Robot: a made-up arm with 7 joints. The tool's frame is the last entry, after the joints. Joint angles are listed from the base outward. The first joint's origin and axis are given. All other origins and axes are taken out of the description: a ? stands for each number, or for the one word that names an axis. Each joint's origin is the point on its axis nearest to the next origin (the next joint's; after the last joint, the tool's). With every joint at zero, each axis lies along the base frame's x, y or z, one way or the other. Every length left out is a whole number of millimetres.
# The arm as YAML. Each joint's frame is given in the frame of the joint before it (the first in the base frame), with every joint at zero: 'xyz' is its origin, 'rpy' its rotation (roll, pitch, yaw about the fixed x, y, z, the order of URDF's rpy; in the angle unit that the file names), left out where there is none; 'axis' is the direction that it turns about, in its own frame. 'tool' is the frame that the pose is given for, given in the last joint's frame.
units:
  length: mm
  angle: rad
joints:
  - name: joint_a
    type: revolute
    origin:
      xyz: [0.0, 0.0, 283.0]
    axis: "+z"
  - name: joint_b
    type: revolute
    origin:
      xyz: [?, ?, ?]
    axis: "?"
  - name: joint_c
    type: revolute
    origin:
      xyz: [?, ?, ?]
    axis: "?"
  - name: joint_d
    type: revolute
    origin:
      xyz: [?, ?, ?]
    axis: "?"
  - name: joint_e
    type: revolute
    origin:
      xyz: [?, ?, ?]
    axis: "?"
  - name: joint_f
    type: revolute
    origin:
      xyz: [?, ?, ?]
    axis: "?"
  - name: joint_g
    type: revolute
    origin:
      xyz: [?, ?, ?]
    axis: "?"
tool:
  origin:
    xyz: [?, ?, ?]
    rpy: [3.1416, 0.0, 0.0]
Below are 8 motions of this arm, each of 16 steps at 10 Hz.
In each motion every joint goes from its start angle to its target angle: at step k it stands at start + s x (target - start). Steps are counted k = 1, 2, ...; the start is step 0. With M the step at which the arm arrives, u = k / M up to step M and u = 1 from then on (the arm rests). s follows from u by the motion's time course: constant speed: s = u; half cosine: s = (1 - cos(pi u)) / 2; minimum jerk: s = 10 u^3 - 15 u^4 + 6 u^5.
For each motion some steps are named. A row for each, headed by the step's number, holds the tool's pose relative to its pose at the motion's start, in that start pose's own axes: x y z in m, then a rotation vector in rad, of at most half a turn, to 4 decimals.
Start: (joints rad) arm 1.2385 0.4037 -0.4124 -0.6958 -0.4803 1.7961 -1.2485
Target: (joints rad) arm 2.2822 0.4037 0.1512 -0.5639 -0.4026 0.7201 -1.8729
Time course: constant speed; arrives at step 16
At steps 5, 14, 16:
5: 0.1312 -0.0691 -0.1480 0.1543 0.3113 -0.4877
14: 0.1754 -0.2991 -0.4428 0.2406 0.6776 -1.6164
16: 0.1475 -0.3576 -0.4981 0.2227 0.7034 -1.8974

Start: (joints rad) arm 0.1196 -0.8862 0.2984 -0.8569 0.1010 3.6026 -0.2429
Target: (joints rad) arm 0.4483 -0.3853 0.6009 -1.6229 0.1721 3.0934 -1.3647
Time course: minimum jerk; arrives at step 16
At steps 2, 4, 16:
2: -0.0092 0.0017 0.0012 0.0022 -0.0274 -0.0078
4: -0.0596 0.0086 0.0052 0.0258 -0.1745 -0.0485
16: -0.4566 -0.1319 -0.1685 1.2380 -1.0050 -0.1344

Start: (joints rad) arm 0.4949 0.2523 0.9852 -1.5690 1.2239 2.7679 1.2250
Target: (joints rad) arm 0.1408 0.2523 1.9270 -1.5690 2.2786 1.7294 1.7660
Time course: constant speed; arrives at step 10
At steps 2, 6, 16:
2: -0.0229 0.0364 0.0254 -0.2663 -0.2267 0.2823
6: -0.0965 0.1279 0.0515 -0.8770 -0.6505 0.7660
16: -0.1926 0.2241 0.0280 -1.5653 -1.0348 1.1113

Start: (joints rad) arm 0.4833 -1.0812 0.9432 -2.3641 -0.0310 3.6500 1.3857
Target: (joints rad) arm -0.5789 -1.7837 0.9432 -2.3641 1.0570 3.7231 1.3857
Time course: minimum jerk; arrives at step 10
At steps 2, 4, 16:
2: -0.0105 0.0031 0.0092 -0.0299 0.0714 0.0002
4: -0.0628 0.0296 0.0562 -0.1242 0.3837 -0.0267
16: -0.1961 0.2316 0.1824 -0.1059 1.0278 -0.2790

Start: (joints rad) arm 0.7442 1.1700 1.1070 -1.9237 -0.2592 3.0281 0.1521
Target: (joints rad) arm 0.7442 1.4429 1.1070 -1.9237 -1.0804 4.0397 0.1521
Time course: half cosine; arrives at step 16
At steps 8, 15, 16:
8: -0.0309 0.0325 0.0047 0.1761 0.4446 -0.2866
15: -0.0801 0.0781 0.0162 0.5022 0.8604 -0.5065
16: -0.0812 0.0792 0.0165 0.5100 0.8682 -0.5099

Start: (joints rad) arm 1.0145 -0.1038 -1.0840 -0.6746 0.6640 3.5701 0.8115
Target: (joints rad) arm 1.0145 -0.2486 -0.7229 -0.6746 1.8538 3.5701 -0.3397
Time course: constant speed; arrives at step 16
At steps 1, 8, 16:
1: 0.0061 0.0014 0.0002 -0.0243 0.0213 0.0199
8: 0.0357 0.0161 -0.0038 -0.2328 0.0987 0.1608
16: 0.0393 0.0265 -0.0169 -0.4800 0.0100 0.3319

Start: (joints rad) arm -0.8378 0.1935 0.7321 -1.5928 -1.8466 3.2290 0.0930
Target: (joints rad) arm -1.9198 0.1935 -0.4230 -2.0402 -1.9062 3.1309 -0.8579
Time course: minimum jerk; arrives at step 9
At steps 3, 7, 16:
3: -0.1819 -0.0566 -0.0379 0.1912 -0.4443 -0.1252
7: -0.3563 -0.2747 -0.5781 1.3129 -1.4540 0.1143
16: -0.3188 -0.2922 -0.6345 1.4378 -1.4986 0.2204

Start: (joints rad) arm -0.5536 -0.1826 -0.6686 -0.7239 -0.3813 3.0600 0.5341
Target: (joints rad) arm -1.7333 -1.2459 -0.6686 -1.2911 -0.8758 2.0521 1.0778
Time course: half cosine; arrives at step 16
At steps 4, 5, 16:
4: 0.0825 0.0615 -0.0470 -0.2452 -0.0210 -0.0424
5: 0.1253 0.0829 -0.0818 -0.3738 -0.0181 -0.0530
16: 0.3045 -0.1182 -0.6223 -1.4777 0.5567 0.1831

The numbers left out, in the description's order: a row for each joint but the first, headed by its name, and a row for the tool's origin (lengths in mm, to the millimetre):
joint_b: xyz 0.0 0.0 0.0, axis +y
joint_c: xyz 0.0 0.0 472.0, axis +z
joint_d: xyz 72.0 0.0 0.0, axis -y
joint_e: xyz -66.0 0.0 309.0, axis +z
joint_f: xyz 0.0 0.0 0.0, axis -y
joint_g: xyz 69.0 0.0 0.0, axis -z
tool: xyz 0.0 0.0 0.0

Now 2 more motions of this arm.
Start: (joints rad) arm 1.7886 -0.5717 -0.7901 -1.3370 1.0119 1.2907 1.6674
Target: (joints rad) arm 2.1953 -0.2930 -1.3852 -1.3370 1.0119 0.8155 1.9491
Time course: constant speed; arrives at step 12
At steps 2, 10, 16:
2: 0.0311 -0.0319 0.0049 -0.0774 0.0070 0.1184
10: 0.1301 -0.1249 0.0536 -0.3835 0.0945 0.5656
16: 0.1467 -0.1397 0.0702 -0.4555 0.1308 0.6697

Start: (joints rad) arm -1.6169 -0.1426 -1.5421 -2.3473 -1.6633 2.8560 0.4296
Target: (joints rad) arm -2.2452 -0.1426 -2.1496 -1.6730 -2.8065 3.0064 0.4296
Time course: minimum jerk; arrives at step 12
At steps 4, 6, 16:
4: -0.0808 0.0639 0.0110 -0.1980 -0.1223 -0.0375
6: -0.2201 0.1246 -0.0103 -0.4024 -0.3971 -0.1499
16: -0.4606 0.1281 -0.1655 -0.4150 -1.0710 -0.4371

